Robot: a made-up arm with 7 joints. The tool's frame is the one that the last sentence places.
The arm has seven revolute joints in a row. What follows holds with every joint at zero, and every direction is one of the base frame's. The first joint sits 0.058 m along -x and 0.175 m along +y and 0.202 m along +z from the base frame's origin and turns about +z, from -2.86 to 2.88 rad. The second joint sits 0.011 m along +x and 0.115 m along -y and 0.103 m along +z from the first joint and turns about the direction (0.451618, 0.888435, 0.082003), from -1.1 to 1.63 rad. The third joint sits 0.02 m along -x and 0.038 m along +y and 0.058 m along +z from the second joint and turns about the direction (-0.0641, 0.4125, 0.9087), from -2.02 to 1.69 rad. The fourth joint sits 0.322 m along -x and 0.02 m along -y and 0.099 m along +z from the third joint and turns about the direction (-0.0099, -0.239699, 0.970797), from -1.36 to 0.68 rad. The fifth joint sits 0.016 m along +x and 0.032 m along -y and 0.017 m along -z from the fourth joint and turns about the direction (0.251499, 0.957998, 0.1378), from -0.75 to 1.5 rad. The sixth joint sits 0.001 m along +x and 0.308 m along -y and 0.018 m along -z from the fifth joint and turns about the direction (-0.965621, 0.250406, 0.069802), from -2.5 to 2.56 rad. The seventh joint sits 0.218 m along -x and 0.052 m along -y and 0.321 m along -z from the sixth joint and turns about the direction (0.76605, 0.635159, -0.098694), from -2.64 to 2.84 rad. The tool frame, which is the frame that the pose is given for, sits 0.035 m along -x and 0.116 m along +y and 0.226 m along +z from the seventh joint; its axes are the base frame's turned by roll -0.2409, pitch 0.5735 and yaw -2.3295 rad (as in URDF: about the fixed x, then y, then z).
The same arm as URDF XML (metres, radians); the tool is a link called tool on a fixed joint. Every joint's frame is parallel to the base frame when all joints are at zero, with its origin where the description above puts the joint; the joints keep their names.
<robot name="arm">
<joint name="joint 1" type="revolute"><parent link="base"/><child link="link1"/><origin xyz="-0.058 0.175 0.202" rpy="0 0 0"/><axis xyz="0 0 1"/><limit lower="-2.86" upper="2.88"/></joint>
<joint name="joint 2" type="revolute"><parent link="link1"/><child link="link2"/><origin xyz="0.011 -0.115 0.103" rpy="0 0 0"/><axis xyz="0.451618 0.888435 0.082003"/><limit lower="-1.1" upper="1.63"/></joint>
<joint name="joint 3" type="revolute"><parent link="link2"/><child link="link3"/><origin xyz="-0.02 0.038 0.058" rpy="0 0 0"/><axis xyz="-0.0641 0.4125 0.9087"/><limit lower="-2.02" upper="1.69"/></joint>
<joint name="joint 4" type="revolute"><parent link="link3"/><child link="link4"/><origin xyz="-0.322 -0.02 0.099" rpy="0 0 0"/><axis xyz="-0.0099 -0.239699 0.970797"/><limit lower="-1.36" upper="0.68"/></joint>
<joint name="joint 5" type="revolute"><parent link="link4"/><child link="link5"/><origin xyz="0.016 -0.032 -0.017" rpy="0 0 0"/><axis xyz="0.251499 0.957998 0.1378"/><limit lower="-0.75" upper="1.5"/></joint>
<joint name="joint 6" type="revolute"><parent link="link5"/><child link="link6"/><origin xyz="0.001 -0.308 -0.018" rpy="0 0 0"/><axis xyz="-0.965621 0.250406 0.069802"/><limit lower="-2.5" upper="2.56"/></joint>
<joint name="joint 7" type="revolute"><parent link="link6"/><child link="link7"/><origin xyz="-0.218 -0.052 -0.321" rpy="0 0 0"/><axis xyz="0.766009 0.635207 -0.098701"/><limit lower="-2.64" upper="2.84"/></joint>
<joint name="tool_joint" type="fixed"><parent link="link7"/><child link="tool"/><origin xyz="-0.035 0.116 0.226" rpy="-0.2409 0.5735 -2.3295"/></joint>
<link name="base"/>
<link name="link1"/>
<link name="link2"/>
<link name="link3"/>
<link name="link4"/>
<link name="link5"/>
<link name="link6"/>
<link name="link7"/>
<link name="tool"/>
</robot>

